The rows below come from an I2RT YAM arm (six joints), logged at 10 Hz.
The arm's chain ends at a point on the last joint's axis. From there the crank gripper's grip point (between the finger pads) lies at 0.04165 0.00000 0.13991 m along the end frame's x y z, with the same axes.
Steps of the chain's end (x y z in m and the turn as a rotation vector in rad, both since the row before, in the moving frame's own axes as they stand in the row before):
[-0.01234, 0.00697, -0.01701, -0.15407, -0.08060, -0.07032]
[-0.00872, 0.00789, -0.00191, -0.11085, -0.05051, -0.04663]
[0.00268, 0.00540, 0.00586, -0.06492, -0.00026, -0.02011]
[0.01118, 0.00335, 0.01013, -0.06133, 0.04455, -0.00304]
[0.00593, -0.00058, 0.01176, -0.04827, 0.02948, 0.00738]
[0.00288, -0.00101, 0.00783, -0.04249, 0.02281, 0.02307]
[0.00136, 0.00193, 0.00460, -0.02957, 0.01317, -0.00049]
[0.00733, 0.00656, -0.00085, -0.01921, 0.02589, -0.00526]
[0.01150, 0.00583, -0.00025, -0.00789, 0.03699, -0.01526]
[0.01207, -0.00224, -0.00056, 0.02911, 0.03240, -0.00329]
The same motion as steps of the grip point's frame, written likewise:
[-0.02303, 0.02614, -0.01556, -0.15407, -0.08060, -0.07032]
[-0.01550, 0.02170, -0.00074, -0.11085, -0.05051, -0.04663]
[0.00273, 0.01364, 0.00560, -0.06492, -0.00026, -0.02011]
[0.01738, 0.01173, 0.00788, -0.06133, 0.04455, -0.00304]
[0.01001, 0.00646, 0.01030, -0.04827, 0.02948, 0.00738]
[0.00598, 0.00591, 0.00670, -0.04249, 0.02281, 0.02307]
[0.00320, 0.00604, 0.00398, -0.02957, 0.01317, -0.00049]
[0.01094, 0.00901, -0.00200, -0.01921, 0.02589, -0.00526]
[0.01665, 0.00625, -0.00189, -0.00789, 0.03699, -0.01526]
[0.01657, -0.00644, -0.00204, 0.02911, 0.03240, -0.00329]

